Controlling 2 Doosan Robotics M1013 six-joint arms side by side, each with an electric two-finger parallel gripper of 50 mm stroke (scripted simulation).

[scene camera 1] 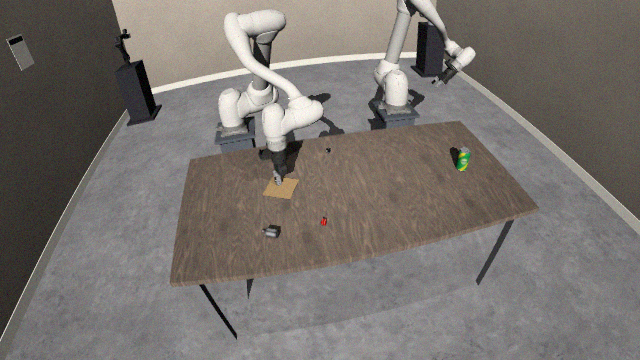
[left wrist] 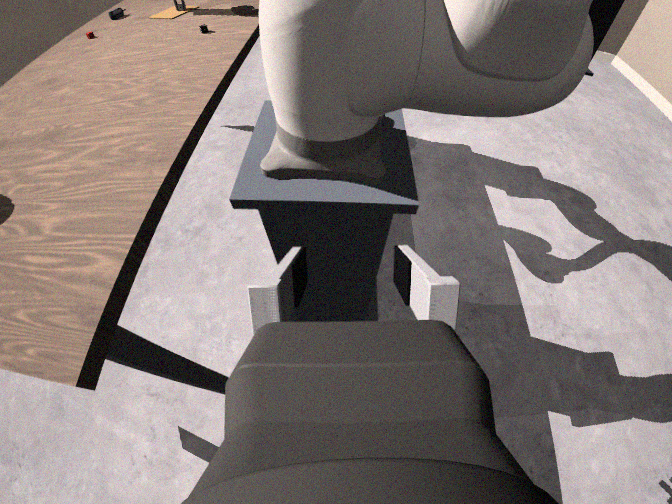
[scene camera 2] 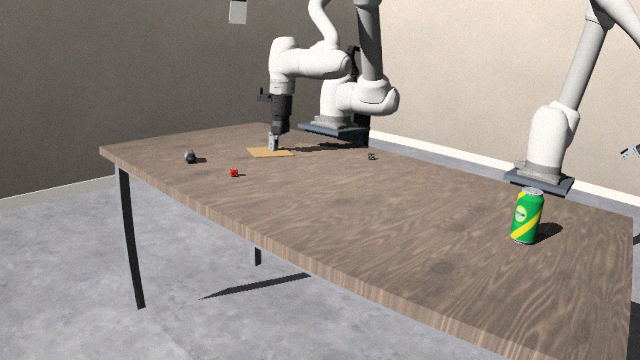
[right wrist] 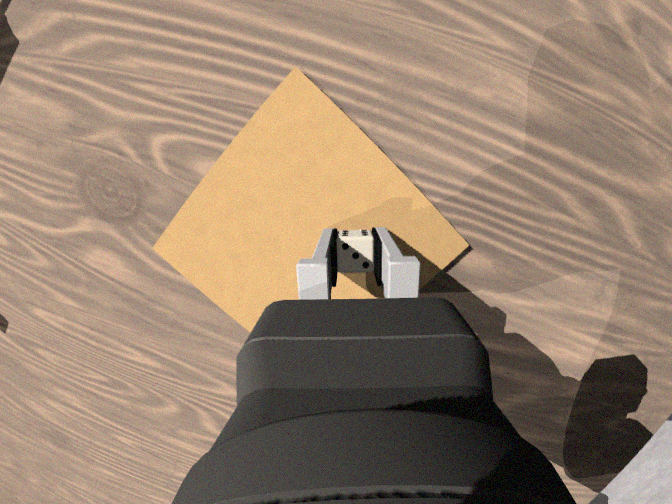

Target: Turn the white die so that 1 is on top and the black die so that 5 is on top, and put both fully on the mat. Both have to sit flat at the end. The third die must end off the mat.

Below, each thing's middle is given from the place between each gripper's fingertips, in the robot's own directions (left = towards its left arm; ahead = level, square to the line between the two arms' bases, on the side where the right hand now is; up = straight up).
My right hand [scene camera 2: 273, 149] is 1 cm above the white die [right wrist: 355, 248]. From my right hand the other things lie so: tan mat [right wrist: 300, 164] 3 cm ahead, 2 cm below, 1 cm to the left.
My left hand is 116 cm to the left of the white die, 67 cm short of it and 14 cm above it. Round my left hand: tan mat: 115 cm to the right, 70 cm ahead, 16 cm below.
